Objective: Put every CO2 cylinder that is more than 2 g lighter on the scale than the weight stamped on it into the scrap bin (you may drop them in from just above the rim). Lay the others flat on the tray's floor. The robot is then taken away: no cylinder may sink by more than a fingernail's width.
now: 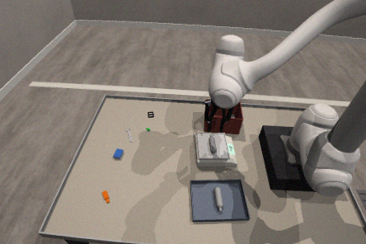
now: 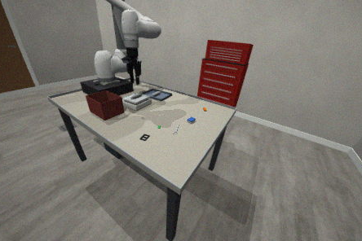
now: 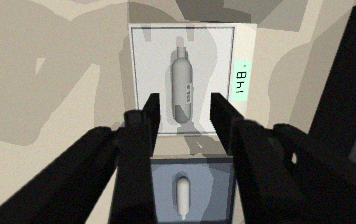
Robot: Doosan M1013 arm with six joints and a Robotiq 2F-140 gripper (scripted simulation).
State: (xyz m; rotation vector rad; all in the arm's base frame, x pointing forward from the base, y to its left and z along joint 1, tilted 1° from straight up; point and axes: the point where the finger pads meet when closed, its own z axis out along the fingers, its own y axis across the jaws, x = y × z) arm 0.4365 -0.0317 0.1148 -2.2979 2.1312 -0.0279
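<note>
Now: the scale plate 150 mm below my hand. Round my hand: blue-grey tray (20 mm behind, 270 mm to the left, 200 mm below); red scrap bin (70 mm behind, 220 mm to the right, 170 mm below); white scale (10 mm behind, 170 mm below).
</note>
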